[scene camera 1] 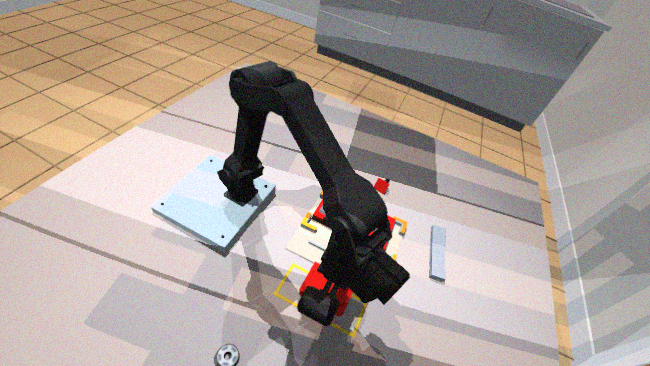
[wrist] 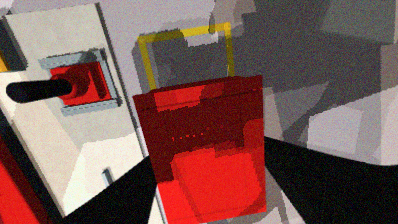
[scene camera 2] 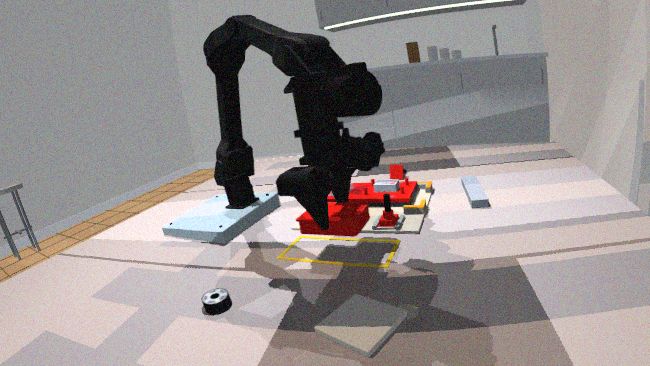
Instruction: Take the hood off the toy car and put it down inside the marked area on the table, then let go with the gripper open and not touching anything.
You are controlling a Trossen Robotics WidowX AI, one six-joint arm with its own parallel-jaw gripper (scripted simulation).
Path:
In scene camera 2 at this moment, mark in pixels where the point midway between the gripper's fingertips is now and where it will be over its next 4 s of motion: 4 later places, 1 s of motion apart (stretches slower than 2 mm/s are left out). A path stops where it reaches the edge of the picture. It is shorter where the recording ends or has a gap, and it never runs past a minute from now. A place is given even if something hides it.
My gripper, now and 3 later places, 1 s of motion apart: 335,219; 336,230; 336,238; 333,217

